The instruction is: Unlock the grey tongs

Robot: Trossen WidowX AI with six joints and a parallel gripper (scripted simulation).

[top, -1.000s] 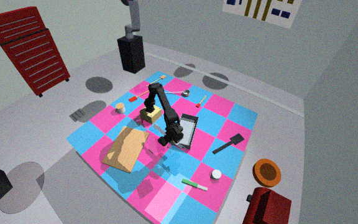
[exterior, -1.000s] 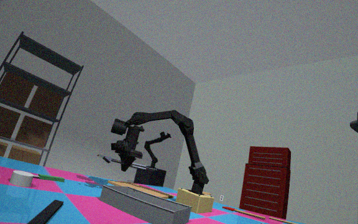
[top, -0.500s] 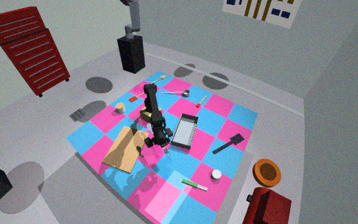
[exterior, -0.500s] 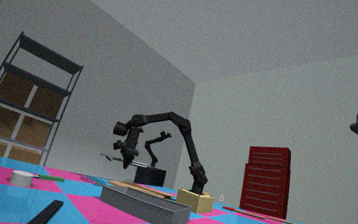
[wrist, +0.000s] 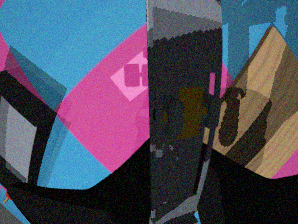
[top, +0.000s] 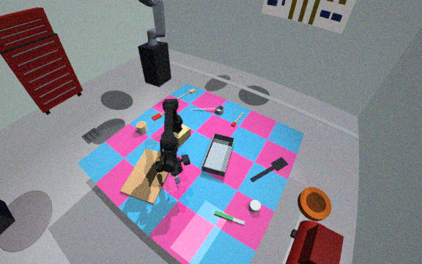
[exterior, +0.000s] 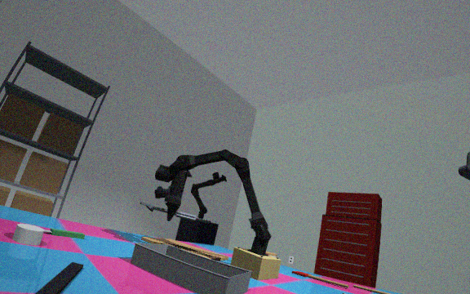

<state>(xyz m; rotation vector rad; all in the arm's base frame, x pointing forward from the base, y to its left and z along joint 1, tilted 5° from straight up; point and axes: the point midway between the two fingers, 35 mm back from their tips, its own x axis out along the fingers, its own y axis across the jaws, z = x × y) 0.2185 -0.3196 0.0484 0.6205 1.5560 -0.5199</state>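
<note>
My gripper tip is now 4 cm below the yellow lock piece, 3 cm short of it and 2 cm to the left of it. From my gripper tip the other things lie so: roasting tin (31 cm to the left, 14 cm ahead, 10 cm below); then wooden board (19 cm behind, 12 cm below, 6 cm to the right); then white cylinder (50 cm ahead, 11 cm below, 8 cm to the left).
</note>
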